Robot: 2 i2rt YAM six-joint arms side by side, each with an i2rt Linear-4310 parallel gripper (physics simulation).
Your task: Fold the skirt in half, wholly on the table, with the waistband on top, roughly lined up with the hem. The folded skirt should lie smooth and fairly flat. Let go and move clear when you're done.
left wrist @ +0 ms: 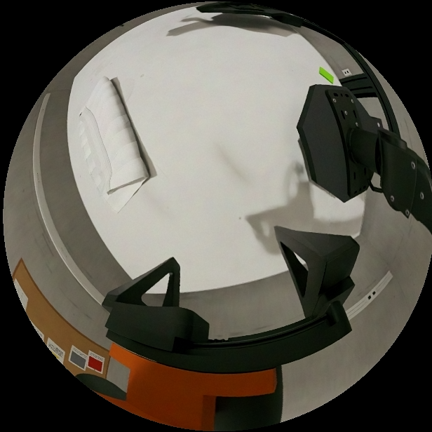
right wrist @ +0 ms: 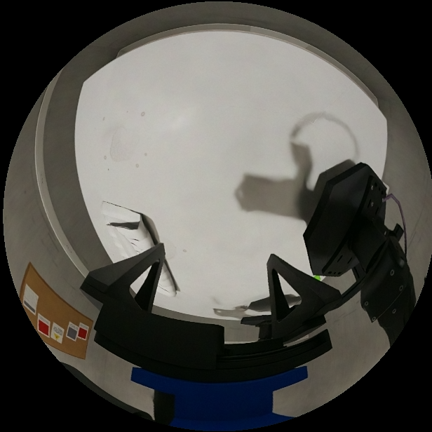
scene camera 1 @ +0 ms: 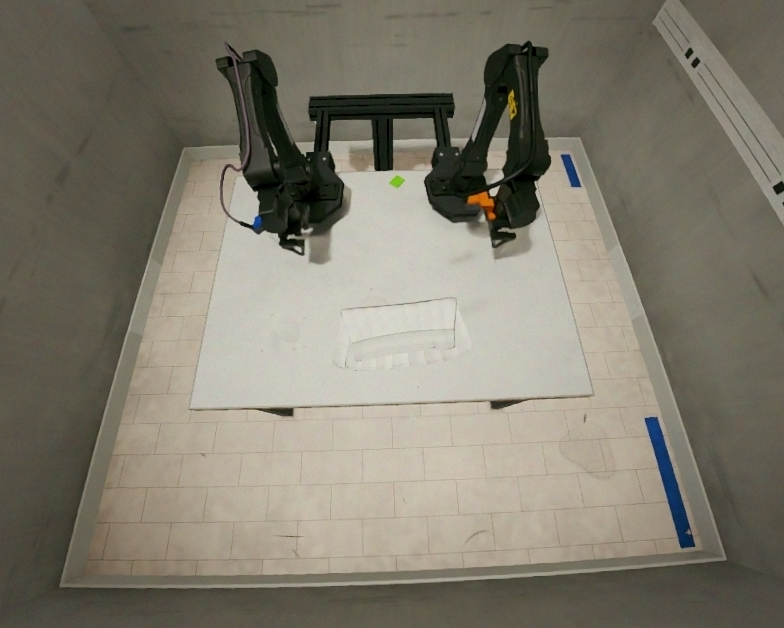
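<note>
The white skirt (scene camera 1: 400, 316) (left wrist: 120, 132) (right wrist: 142, 236) lies folded wholly on the white table (scene camera 1: 255, 372) (left wrist: 215, 90) (right wrist: 210, 85). Its pleated top layer looks mostly smooth and fairly flat. The waistband (scene camera 1: 400, 340) is on top and runs roughly parallel to the hem (scene camera 1: 392, 361), a little behind it, slightly curved. Lower-layer cloth shows at both sides. A small dark gap shows at the near-left end in the right wrist view. My left gripper (scene camera 1: 502, 239) (left wrist: 222, 249) and right gripper (scene camera 1: 294, 245) (right wrist: 217, 250) are open and empty, well behind the skirt.
A green marker (scene camera 1: 397, 181) (left wrist: 326, 75) lies at the back of the table between the arm bases. A black frame (scene camera 1: 381, 104) stands behind the table. Grey walls surround the tiled floor. Blue tape strips (scene camera 1: 668, 480) (scene camera 1: 570, 170) lie on the floor at the right.
</note>
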